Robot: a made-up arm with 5 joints.
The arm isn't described. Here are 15 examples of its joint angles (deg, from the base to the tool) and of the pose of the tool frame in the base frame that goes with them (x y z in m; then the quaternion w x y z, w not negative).
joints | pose
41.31 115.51 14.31 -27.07 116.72 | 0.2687 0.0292 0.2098 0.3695 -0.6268 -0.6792 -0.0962
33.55 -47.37 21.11 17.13 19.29 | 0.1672 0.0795 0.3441 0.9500 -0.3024 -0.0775 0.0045
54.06 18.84 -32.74 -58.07 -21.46 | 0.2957 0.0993 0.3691 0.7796 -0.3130 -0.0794 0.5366
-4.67 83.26 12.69 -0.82 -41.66 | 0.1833 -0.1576 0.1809 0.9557 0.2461 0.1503 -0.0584
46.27 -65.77 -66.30 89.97 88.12 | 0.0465 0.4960 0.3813 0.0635 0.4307 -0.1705 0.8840
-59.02 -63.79 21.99 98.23 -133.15 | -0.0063 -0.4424 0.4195 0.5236 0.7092 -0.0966 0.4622
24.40 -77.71 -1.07 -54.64 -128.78 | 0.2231 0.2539 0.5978 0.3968 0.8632 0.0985 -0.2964
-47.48 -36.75 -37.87 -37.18 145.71 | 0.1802 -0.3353 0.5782 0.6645 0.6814 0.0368 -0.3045
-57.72 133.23 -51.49 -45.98 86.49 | -0.0147 -0.4724 0.1903 0.0805 0.8411 -0.5006 0.1884
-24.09 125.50 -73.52 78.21 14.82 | 0.3192 -0.6305 0.1640 0.3528 -0.4479 0.4257 0.7026
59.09 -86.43 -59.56 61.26 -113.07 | 0.0745 0.4899 0.4778 0.2218 0.0073 -0.9285 -0.2976
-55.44 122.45 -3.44 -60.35 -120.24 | 0.0647 -0.5238 0.0196 0.8332 -0.2861 -0.2918 -0.3726
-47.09 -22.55 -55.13 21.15 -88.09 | 0.1399 -0.5978 0.5065 0.1973 -0.7502 -0.2622 -0.5740
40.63 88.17 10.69 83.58 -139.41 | 0.1714 0.1453 0.2288 0.7280 -0.5620 0.3554 -0.1668
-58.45 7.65 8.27 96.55 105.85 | 0.1253 -0.5154 0.4347 0.4553 0.3193 -0.8263 -0.0893
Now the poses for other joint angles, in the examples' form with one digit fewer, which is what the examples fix.
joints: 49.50 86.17 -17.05 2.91 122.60
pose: 0.248 0.104 0.318 0.167 -0.904 -0.385 -0.076
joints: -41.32 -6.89 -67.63 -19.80 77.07
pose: 0.193 -0.410 0.459 0.927 0.269 -0.250 -0.070
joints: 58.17 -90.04 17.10 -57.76 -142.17
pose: -0.058 0.432 0.540 0.587 0.762 0.165 -0.218
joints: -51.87 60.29 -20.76 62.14 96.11
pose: 0.095 -0.550 0.428 0.127 0.552 -0.820 -0.076
